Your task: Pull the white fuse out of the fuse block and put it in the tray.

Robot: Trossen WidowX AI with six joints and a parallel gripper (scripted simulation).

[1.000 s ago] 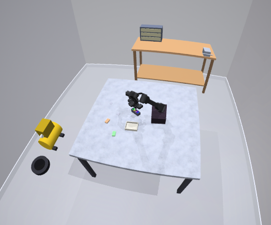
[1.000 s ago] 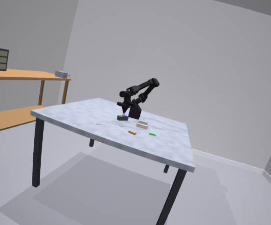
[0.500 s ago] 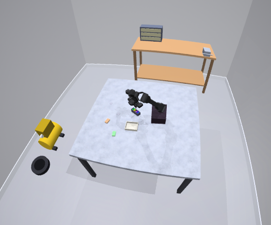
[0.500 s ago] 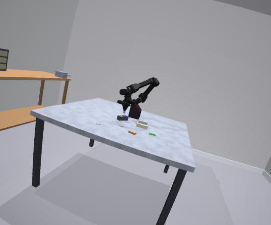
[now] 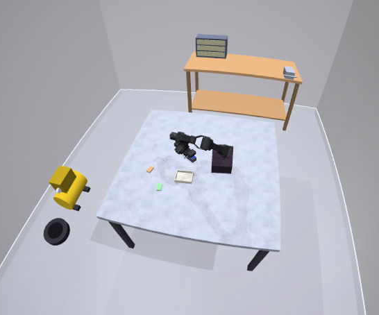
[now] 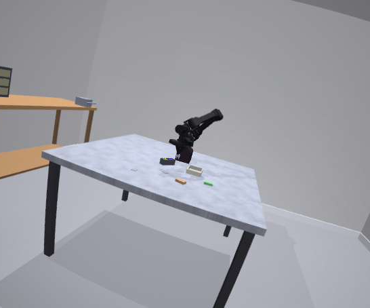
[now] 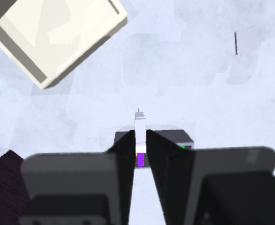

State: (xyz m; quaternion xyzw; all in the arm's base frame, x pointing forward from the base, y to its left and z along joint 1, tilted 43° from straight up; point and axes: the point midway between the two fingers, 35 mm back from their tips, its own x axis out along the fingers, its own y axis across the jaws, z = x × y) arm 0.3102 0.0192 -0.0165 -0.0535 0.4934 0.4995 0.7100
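My gripper tip is now 14 cm to the right of the cream tray and 9 cm above it. The rest, counted from my gripper tip: purple fuse: 4 cm behind, 5 cm to the right, 7 cm below; white fuse: 1 cm below; blue fuse: 5 cm behind, 4 cm to the right, 7 cm below.
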